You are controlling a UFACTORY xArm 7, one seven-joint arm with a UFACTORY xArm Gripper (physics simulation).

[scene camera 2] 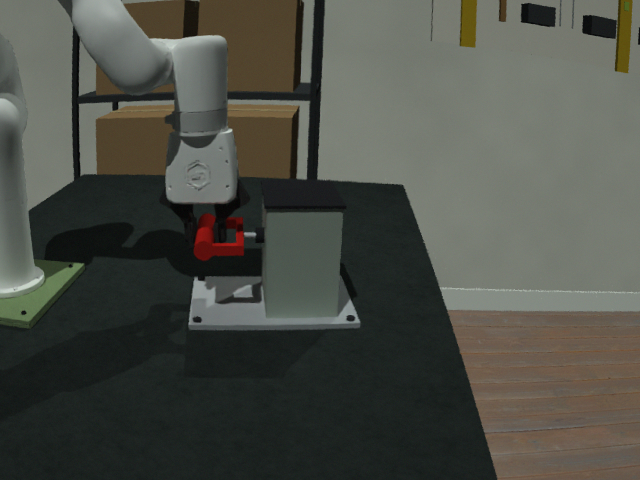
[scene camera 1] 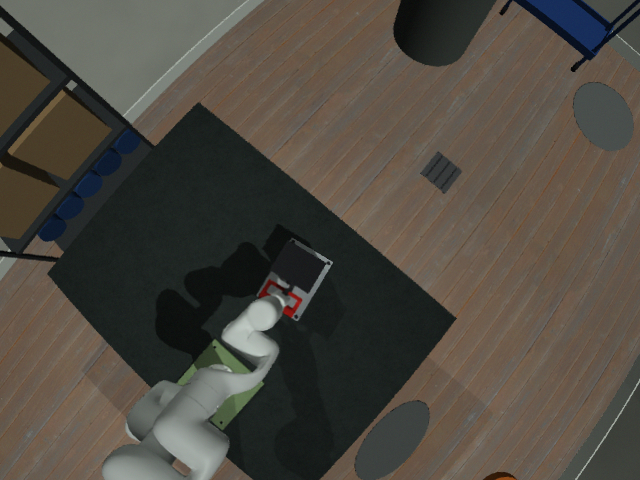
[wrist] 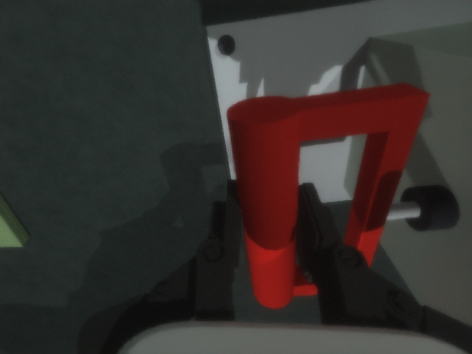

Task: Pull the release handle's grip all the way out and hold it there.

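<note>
The release handle is a red frame [scene camera 1: 296,305] with a thick round grip bar [scene camera 2: 204,242] [wrist: 265,160] on its outer side. A short stretch of pale rod [scene camera 2: 250,234] [wrist: 404,210] shows between the frame and the black collar [scene camera 2: 260,235] [wrist: 434,207] of the pale green housing [scene camera 2: 302,263]. My gripper [scene camera 2: 205,232] [wrist: 266,200] points down and is shut on the grip bar, one finger on its outer side and the other inside the frame's opening. In scene camera 1's view the arm hides the fingers and part of the handle.
The housing has a black top [scene camera 1: 299,266] and stands on a light grey base plate [scene camera 2: 227,315] [wrist: 320,170] with dark bolts. The arm's green mounting plate [scene camera 1: 237,400] [scene camera 2: 51,294] is on the dark mat [scene camera 1: 170,206]. A shelf unit with cardboard boxes [scene camera 1: 59,136] [scene camera 2: 248,46] stands beyond.
</note>
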